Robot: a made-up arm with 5 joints.
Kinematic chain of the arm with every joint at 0, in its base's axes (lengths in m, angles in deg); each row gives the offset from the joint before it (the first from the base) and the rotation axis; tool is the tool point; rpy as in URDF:
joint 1: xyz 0 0 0.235 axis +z
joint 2: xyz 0 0 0 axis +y
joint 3: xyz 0.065 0 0.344 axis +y
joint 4: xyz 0.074 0 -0.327 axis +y
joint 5: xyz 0.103 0 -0.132 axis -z
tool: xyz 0 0 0 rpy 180 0 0
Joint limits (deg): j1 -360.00..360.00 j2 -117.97..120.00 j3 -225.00..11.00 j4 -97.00..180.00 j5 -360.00..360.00
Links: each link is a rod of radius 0.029 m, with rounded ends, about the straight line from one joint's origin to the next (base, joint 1, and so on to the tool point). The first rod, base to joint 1, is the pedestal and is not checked.
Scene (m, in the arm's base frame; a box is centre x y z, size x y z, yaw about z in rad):
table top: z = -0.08
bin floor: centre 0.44 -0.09 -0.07 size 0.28 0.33 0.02 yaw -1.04
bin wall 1: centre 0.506 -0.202 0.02 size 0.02 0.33 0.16 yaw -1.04
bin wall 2: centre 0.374 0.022 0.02 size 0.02 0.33 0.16 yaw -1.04
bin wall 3: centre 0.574 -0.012 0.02 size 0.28 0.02 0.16 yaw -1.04
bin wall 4: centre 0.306 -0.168 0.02 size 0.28 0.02 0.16 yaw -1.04
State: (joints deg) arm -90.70 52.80 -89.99 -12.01 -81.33
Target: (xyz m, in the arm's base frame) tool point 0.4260 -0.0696 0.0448
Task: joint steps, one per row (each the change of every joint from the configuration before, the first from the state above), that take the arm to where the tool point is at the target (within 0.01 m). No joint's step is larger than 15 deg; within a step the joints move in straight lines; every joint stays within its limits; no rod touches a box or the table.
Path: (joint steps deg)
1: -9.86 -12.86 -13.50 -5.96 0.00
2: -9.86 -12.86 -13.50 -5.96 0.00
3: -9.85 -12.85 -13.50 -5.96 0.00
4: -9.86 -12.86 -13.50 -5.96 0.00
5: -9.86 -12.86 -13.51 -5.96 0.00
6: -9.86 -12.86 -13.50 -5.96 0.00
7: -9.86 -12.85 -13.50 -5.96 0.00
8: -9.85 -12.86 -13.50 -5.96 0.00
9: -9.86 -12.86 -13.50 -5.96 0.00
10: -9.86 -12.86 -13.50 -5.96 0.00

